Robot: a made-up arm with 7 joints. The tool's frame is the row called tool.
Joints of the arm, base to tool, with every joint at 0 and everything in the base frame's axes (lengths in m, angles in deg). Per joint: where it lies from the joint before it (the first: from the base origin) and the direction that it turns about. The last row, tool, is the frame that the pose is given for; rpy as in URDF.
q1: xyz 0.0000 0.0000 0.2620 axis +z
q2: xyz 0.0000 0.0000 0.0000 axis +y
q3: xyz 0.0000 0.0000 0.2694 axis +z
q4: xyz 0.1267 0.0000 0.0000 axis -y
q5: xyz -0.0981 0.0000 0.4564 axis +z
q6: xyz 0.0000 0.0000 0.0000 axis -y
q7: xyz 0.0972 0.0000 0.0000 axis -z
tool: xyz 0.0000 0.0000 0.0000 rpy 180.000 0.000 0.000
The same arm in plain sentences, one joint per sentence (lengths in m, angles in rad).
The arm has seven revolute joints in a row. What follows holds with every joint at zero, and every direction is one of the base frame's. The first joint is mounted 0.2620 m along +z from the base frame's origin and rotates about +z. The second joint is mounted at the same point as the first joint and rotates about +y. The third joint is mounted 0.2694 m along +z from the second joint and rotates about +z. The fourth joint is mounted 0.1267 m along +x from the third joint and rotates about -y. The fifth joint is mounted 0.0981 m along -x and 0.4564 m along +z from the fourth joint and rotates about +z. The sixth joint is mounted at the same point as the fifth joint and rotates about -y. The seventh joint is mounted 0.0972 m along +x from the sixth joint and rotates about -z. The tool frame, which is the frame that the pose is given for, is mounted at the same point as the seventh joint; its axes are the base frame's turned by roll 3.1416, pitch 0.0000 and yaw 0.0000 rad (as in URDF: about the fixed x, then y, then z).
